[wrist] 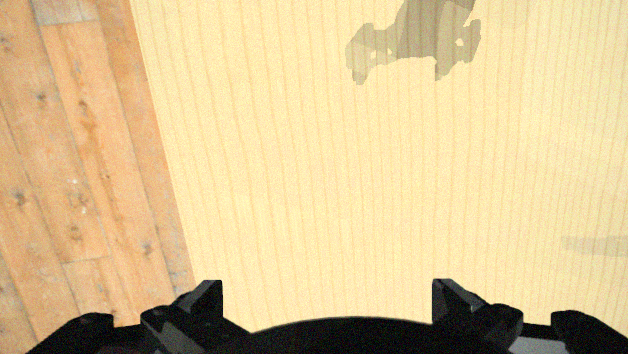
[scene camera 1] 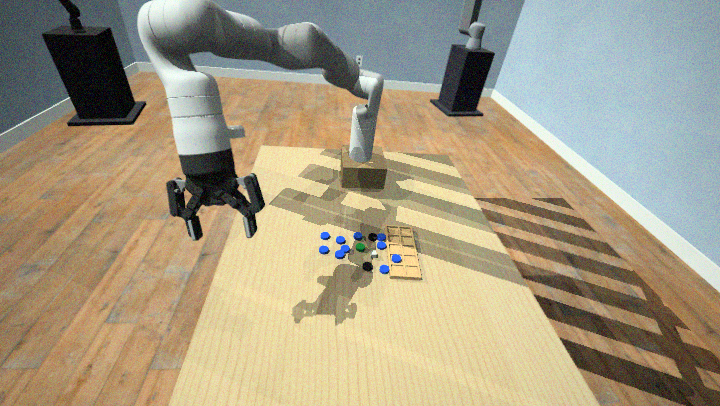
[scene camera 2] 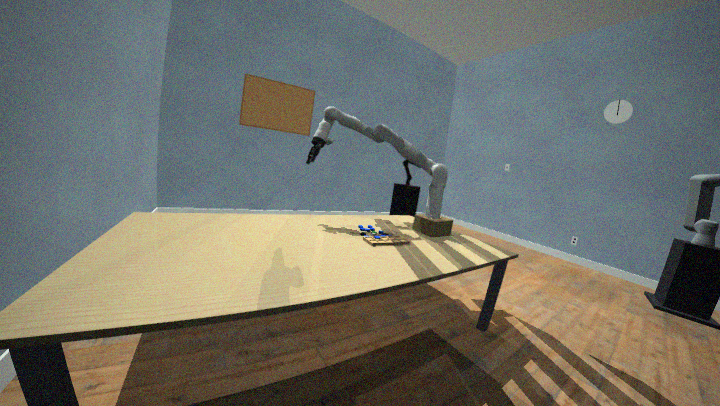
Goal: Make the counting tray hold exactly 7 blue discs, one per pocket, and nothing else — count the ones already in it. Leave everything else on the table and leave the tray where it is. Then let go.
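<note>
The wooden counting tray [scene camera 1: 405,277] [scene camera 2: 390,244] lies on the table, with two columns of pockets. One blue disc [scene camera 1: 396,258] is at its left column; the other pockets look empty. Two blue discs [scene camera 1: 381,237] [scene camera 1: 381,245] lie just left of the tray's far part, and another blue disc [scene camera 1: 384,269] is beside its near left edge. Several more blue discs [scene camera 1: 340,239] [scene camera 1: 323,249] lie farther left. My gripper [scene camera 1: 222,235] [scene camera 2: 309,161] [wrist: 327,302] is open and empty, high above the table's left side, well away from tray and discs. The wrist view does not show them.
A green disc [scene camera 1: 360,247], two black discs [scene camera 1: 372,236] [scene camera 1: 367,266] and a small whitish cube [scene camera 1: 374,254] lie among the blue discs, left of the tray. The arm's base block [scene camera 1: 364,177] [scene camera 2: 432,226] stands behind them. The table's left edge shows in the wrist view.
</note>
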